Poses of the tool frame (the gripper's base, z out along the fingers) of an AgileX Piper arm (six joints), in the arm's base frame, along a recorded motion.
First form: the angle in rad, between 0 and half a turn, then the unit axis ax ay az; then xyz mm.
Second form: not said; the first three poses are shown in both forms.
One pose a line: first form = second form
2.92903 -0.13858 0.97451 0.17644 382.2 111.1 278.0 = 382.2 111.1 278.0 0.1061 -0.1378 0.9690 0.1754
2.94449 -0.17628 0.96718 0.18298 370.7 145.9 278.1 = 370.7 145.9 278.1 0.0984 -0.1754 0.9625 0.1821
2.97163 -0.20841 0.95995 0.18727 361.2 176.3 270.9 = 361.2 176.3 270.9 0.0849 -0.2077 0.9565 0.1866
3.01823 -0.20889 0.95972 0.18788 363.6 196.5 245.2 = 363.6 196.5 245.2 0.0616 -0.2085 0.9579 0.1875
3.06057 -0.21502 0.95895 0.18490 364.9 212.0 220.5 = 364.9 212.0 220.5 0.0405 -0.2148 0.9582 0.1847
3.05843 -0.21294 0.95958 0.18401 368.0 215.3 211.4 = 368.0 215.3 211.4 0.0416 -0.2128 0.9588 0.1839
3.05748 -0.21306 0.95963 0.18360 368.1 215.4 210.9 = 368.1 215.4 210.9 0.0420 -0.2129 0.9588 0.1834
